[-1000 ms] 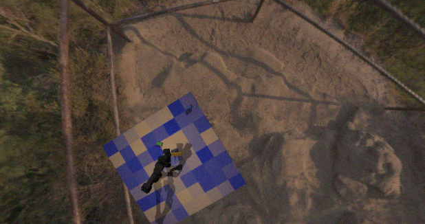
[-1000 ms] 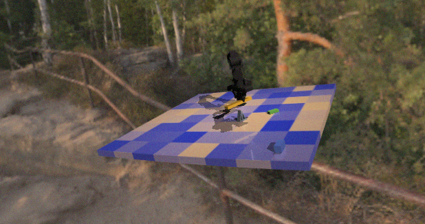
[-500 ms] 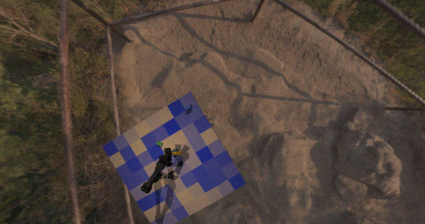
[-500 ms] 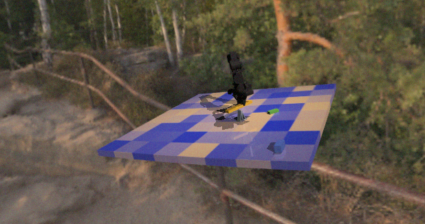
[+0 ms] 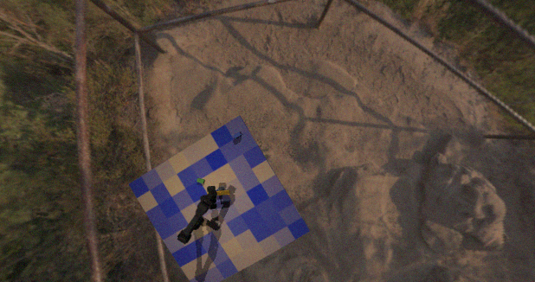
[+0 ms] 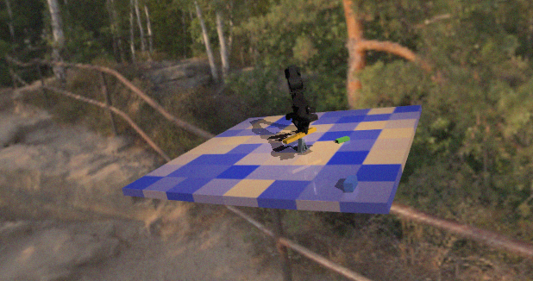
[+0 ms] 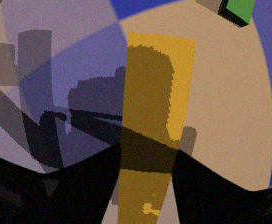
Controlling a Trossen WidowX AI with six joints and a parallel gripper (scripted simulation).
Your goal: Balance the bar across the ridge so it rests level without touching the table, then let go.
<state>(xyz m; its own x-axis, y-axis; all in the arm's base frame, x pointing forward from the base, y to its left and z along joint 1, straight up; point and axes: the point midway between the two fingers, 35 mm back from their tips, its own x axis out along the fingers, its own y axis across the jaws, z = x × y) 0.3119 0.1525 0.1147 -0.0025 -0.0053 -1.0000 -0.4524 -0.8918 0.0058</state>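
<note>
The yellow bar lies 20 mm ahead of my gripper tip and 10 mm to the right of it. Round my gripper tip: blue cube (430 mm ahead, 350 mm to the left, 60 mm below); then green block (160 mm to the left, 100 mm behind, 70 mm below).
</note>
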